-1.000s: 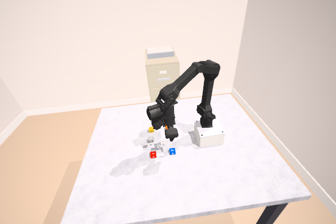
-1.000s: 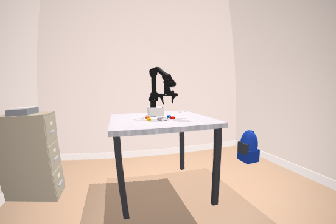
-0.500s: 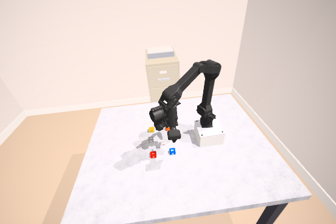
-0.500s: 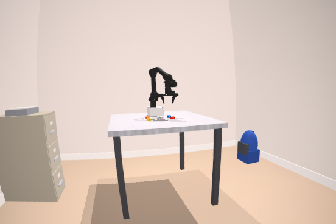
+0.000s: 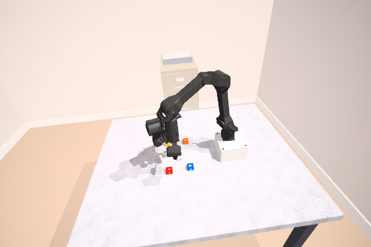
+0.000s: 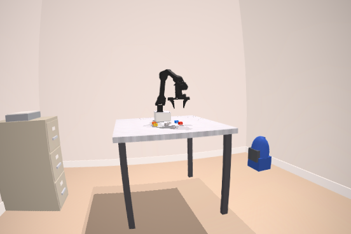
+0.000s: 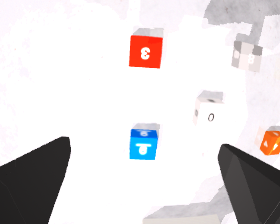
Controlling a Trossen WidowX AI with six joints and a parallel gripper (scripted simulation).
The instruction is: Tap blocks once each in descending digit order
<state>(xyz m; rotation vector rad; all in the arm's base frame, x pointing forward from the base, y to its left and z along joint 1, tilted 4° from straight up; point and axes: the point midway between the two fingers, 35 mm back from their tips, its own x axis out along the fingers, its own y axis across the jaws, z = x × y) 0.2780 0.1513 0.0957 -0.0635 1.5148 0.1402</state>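
Now: gripper tip 7 cm past the blue block, 2 cm to the left of it and 12 cm above it. The rest, counted from my gripper tip: red block: 4 cm ahead, 12 cm below; then yellow block: 7 cm ahead, 21 cm to the right, 12 cm below; then orange block: 4 cm behind, 22 cm to the right, 12 cm below.
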